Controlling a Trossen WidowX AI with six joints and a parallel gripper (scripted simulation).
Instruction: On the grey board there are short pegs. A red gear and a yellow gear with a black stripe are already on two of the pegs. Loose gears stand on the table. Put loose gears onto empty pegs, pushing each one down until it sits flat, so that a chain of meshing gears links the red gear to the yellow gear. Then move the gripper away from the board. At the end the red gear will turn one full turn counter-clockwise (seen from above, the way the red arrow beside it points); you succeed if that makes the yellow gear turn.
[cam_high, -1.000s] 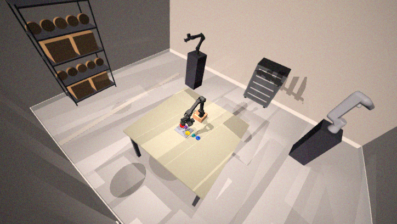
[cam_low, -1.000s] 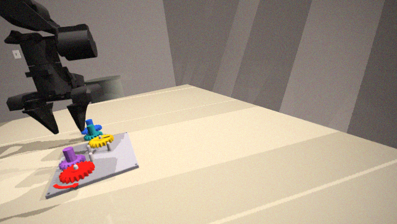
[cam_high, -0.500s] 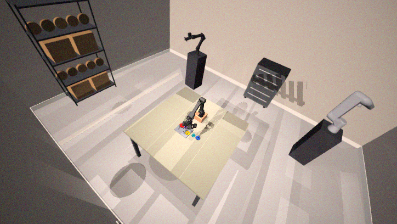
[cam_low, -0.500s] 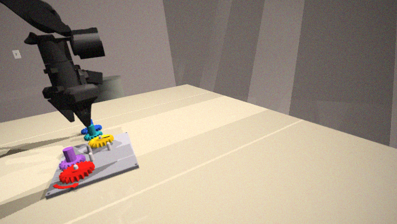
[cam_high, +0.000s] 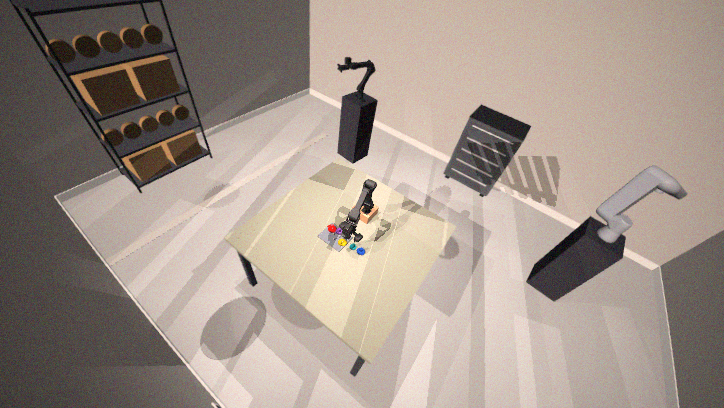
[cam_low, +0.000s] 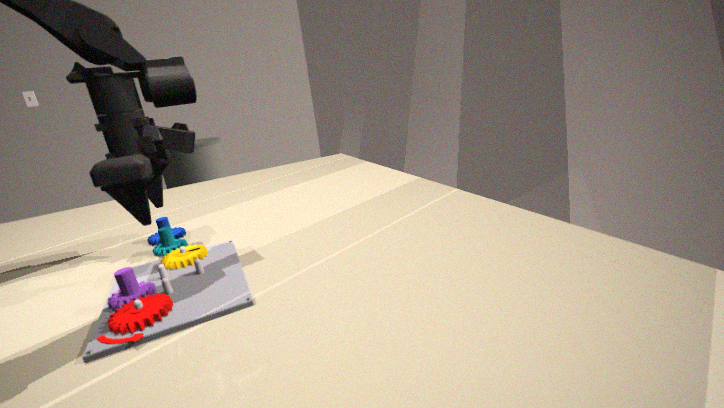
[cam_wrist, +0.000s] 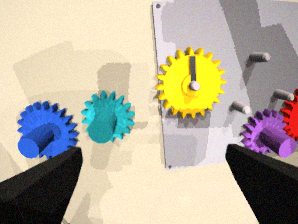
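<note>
The teal gear is 4 cm to the left of my gripper tip and 6 cm below it. Also, from my gripper tip: yellow gear: 3 cm ahead, 4 cm to the right, 6 cm below; grey board: 3 cm ahead, 11 cm to the right, 7 cm below; blue gear: 2 cm behind, 11 cm to the left, 6 cm below.
</note>
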